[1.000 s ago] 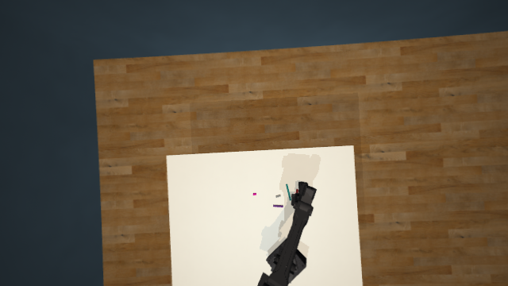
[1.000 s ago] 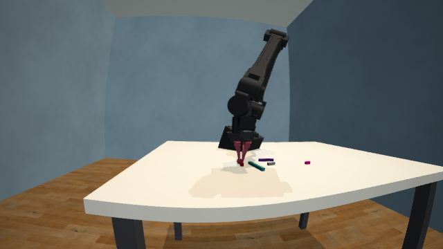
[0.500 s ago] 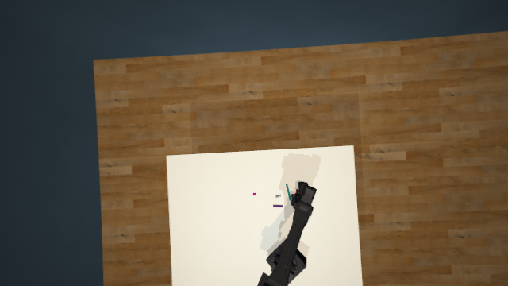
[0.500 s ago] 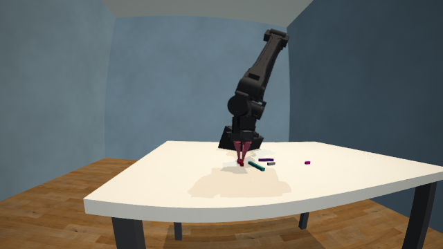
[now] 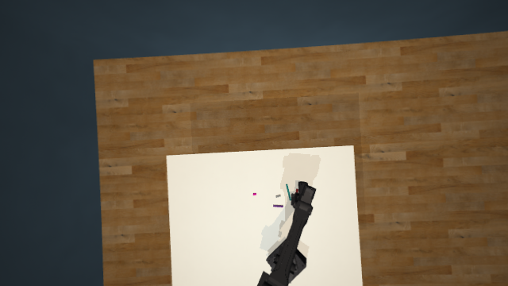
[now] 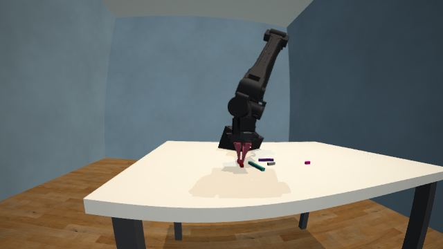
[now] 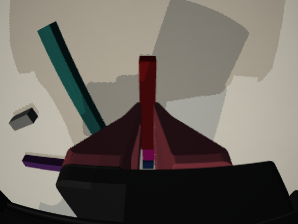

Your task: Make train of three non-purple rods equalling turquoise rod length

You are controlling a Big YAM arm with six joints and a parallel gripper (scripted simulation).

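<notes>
My gripper is now 1 cm above the red rod. The rest, counted from my hand: blue rod: 6 cm behind, 2 cm to the left, 1 cm below; then turquoise rod: 3 cm ahead, 4 cm to the left, 1 cm below; then grey rod: 2 cm ahead, 11 cm to the left, 1 cm below.
</notes>
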